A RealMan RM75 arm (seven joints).
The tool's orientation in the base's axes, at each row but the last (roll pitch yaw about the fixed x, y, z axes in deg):
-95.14, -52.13, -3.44
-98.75, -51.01, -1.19
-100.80, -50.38, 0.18
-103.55, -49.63, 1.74
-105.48, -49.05, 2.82
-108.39, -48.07, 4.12
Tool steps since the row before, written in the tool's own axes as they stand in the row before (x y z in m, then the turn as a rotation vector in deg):
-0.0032, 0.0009, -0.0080, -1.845, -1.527, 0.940
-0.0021, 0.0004, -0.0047, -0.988, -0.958, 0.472
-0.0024, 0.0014, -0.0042, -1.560, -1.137, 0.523
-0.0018, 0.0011, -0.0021, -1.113, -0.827, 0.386
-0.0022, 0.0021, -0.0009, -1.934, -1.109, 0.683
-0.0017, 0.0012, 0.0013, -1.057, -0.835, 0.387
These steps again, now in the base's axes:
-0.0023, -0.0079, -0.0026, -2.198, 1.207, -0.575
-0.0017, -0.0047, -0.0014, -1.289, 0.639, -0.217
-0.0011, -0.0044, -0.0022, -1.782, 0.721, -0.552
-0.0007, -0.0023, -0.0017, -1.281, 0.530, -0.386
0.0000, -0.0014, -0.0028, -1.982, 0.858, -0.880
0.0000, 0.0009, -0.0023, -1.247, 0.542, -0.338

